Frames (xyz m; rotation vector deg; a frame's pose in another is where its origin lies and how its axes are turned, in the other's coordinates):
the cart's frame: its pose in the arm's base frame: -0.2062 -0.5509 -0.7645 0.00 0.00 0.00
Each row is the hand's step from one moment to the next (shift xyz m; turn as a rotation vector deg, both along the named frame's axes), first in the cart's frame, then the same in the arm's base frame.
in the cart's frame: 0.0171 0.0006 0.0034 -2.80 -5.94 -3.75
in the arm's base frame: 0.0171 0.0006 0.0034 -2.80 -5.94 -3.75
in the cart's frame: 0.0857 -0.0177 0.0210 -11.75 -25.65 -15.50
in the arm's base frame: 0.0857 -0.0177 0.0210 -11.75 -25.65 -15.50
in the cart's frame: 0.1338 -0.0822 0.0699 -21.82 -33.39 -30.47
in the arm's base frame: 0.1338 -0.0822 0.0699 -21.82 -33.39 -30.47
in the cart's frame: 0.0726 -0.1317 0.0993 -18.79 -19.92 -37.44
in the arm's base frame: 0.0726 -0.1317 0.0993 -18.79 -19.92 -37.44
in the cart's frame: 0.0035 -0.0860 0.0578 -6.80 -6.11 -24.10
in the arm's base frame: 0.0035 -0.0860 0.0578 -6.80 -6.11 -24.10
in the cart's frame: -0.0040 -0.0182 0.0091 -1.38 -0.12 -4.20
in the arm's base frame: -0.0040 -0.0182 0.0091 -1.38 -0.12 -4.20
